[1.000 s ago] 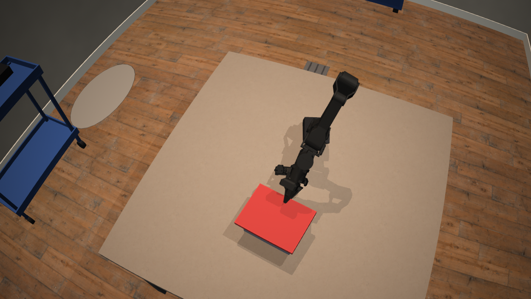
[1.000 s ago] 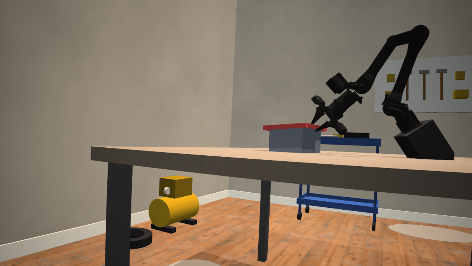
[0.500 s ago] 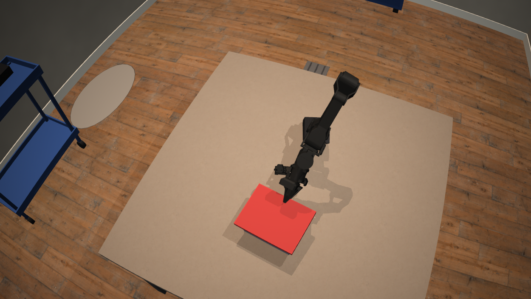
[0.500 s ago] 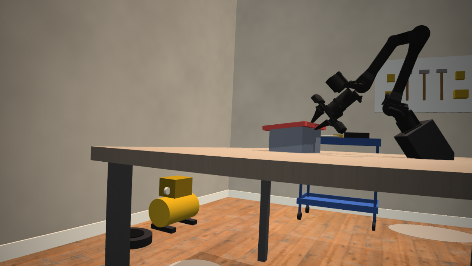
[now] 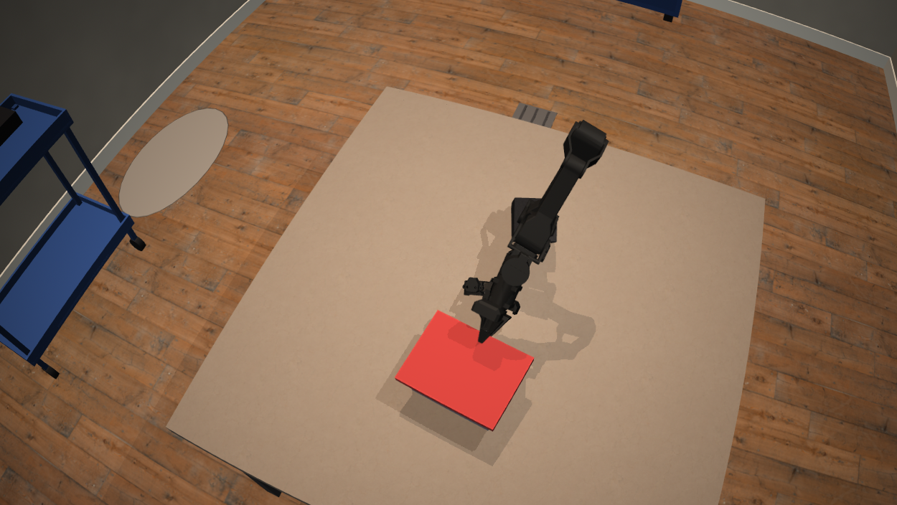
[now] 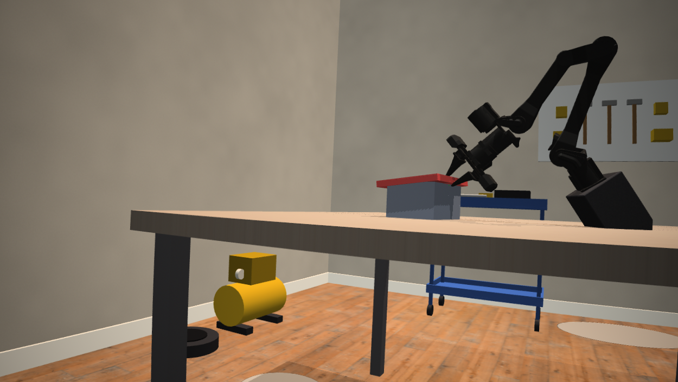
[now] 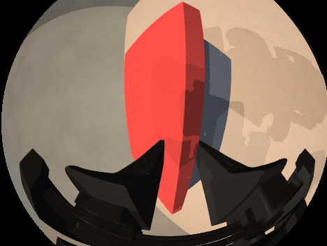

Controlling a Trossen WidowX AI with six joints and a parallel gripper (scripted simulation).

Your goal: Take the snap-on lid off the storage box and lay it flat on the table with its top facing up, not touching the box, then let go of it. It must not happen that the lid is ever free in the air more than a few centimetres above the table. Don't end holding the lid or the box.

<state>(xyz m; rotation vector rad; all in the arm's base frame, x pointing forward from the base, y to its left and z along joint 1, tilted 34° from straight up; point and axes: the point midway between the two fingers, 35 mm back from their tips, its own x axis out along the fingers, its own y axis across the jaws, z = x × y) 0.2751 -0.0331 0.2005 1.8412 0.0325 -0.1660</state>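
My hand is 100 mm short of the red lid, 20 mm above it and 10 mm to the left of it. The rest, counted from my hand: storage box: 100 mm ahead, 80 mm below, 10 mm to the right.
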